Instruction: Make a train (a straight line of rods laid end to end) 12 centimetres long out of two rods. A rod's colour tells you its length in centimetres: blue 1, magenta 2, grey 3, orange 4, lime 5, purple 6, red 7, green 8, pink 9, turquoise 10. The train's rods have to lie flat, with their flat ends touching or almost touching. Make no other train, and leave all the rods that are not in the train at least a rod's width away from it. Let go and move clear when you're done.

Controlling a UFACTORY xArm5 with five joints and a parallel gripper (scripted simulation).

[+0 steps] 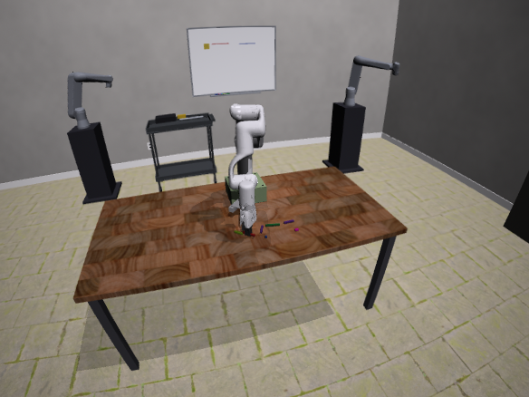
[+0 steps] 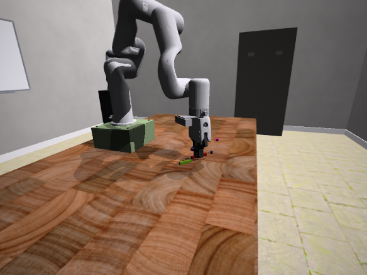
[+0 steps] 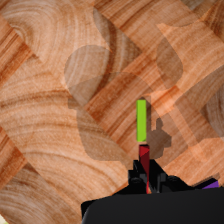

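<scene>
The red rod is 2 cm below my hand. The rest, counted from my hand: green rod: 15 cm to the left, 5 cm behind, 3 cm below; small blue rod: 9 cm to the left, 4 cm ahead, 3 cm below; lime rod: 5 cm to the right, 4 cm behind, 3 cm below.
</scene>
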